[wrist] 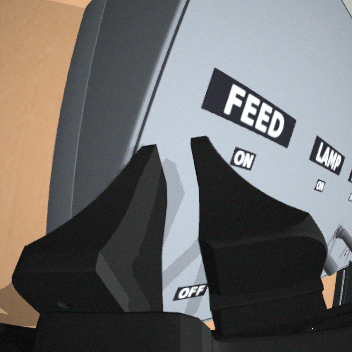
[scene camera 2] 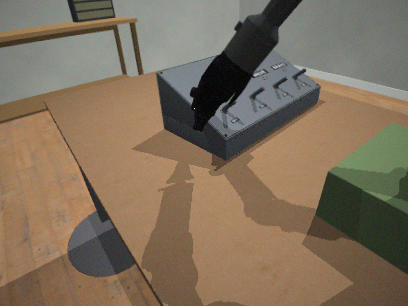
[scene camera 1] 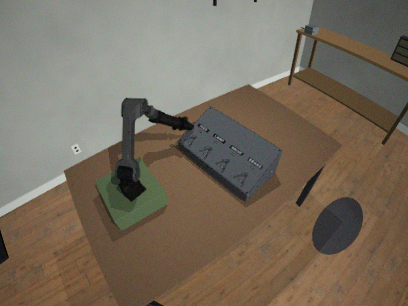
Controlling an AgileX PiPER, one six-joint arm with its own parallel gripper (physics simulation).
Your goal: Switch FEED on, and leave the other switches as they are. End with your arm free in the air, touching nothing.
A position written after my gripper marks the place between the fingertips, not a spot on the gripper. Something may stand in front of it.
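Grey sloped switch panel (scene camera 2: 229, 131) (wrist: 263, 88) (scene camera 1: 247, 152). My gripper (wrist: 177, 161).
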